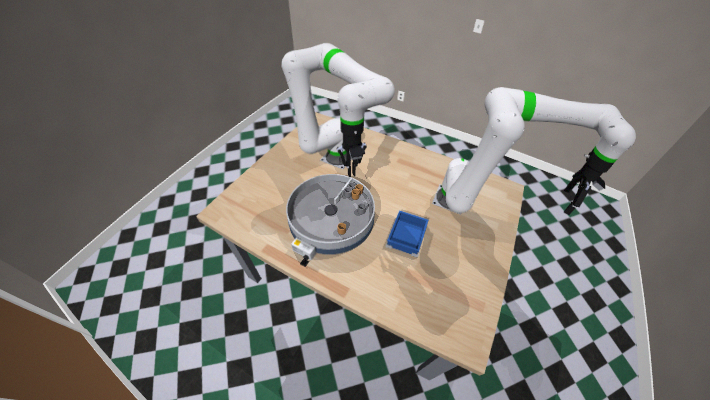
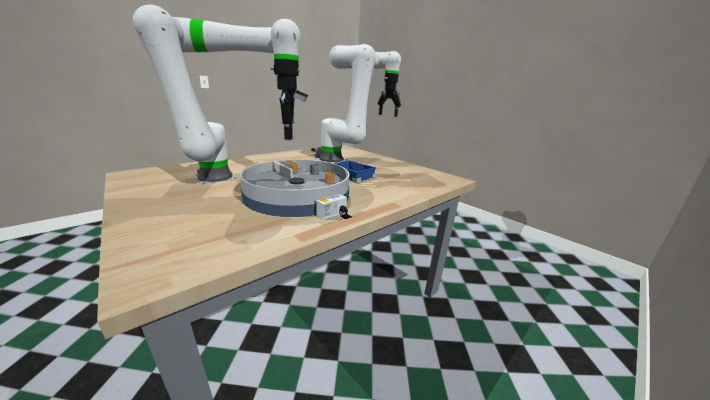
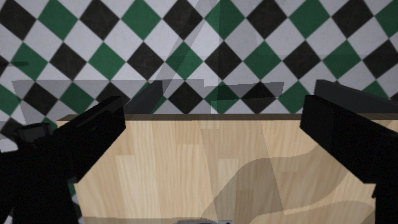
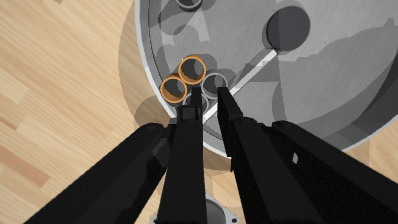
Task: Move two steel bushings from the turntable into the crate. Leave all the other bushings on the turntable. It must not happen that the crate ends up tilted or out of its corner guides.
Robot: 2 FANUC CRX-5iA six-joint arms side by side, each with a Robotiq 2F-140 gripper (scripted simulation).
Observation:
The pictures show: the left gripper, the right gripper, a blue crate and a turntable.
The left gripper also shows in image 3. The right gripper also shows in image 4.

